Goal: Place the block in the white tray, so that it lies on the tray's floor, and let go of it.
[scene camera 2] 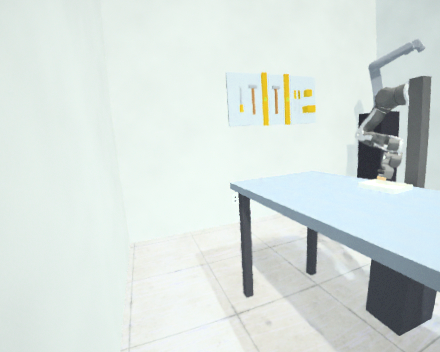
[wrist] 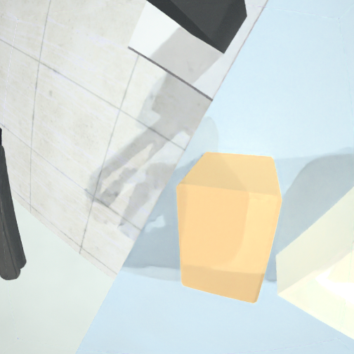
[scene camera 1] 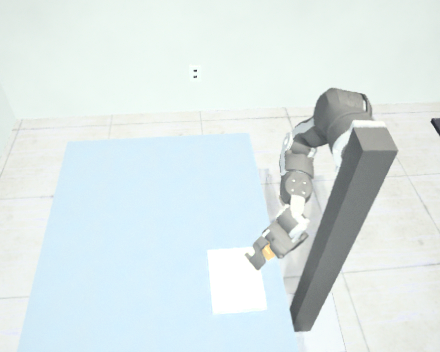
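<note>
The orange block (scene camera 1: 268,251) (scene camera 2: 381,178) (wrist: 225,227) rests on the table beside the white tray (scene camera 1: 237,287) (scene camera 2: 386,188) (wrist: 307,255), close to the tray's wall but outside it. In the wrist view the block stands large near the middle, with the tray at the lower right. My gripper (scene camera 1: 278,253) (scene camera 2: 386,174) is open and low around the block. In scene camera 1 one finger is on the tray side of the block, over the tray's corner. In the wrist view a dark finger shows at the left edge; the other finger does not show clearly.
The blue table (scene camera 1: 150,210) (scene camera 2: 320,195) (wrist: 135,320) bears the tray near its edge. A dark grey post (scene camera 1: 337,225) (scene camera 2: 418,132) stands beyond that edge, next to the arm. A tool board (scene camera 2: 275,119) hangs on the wall.
</note>
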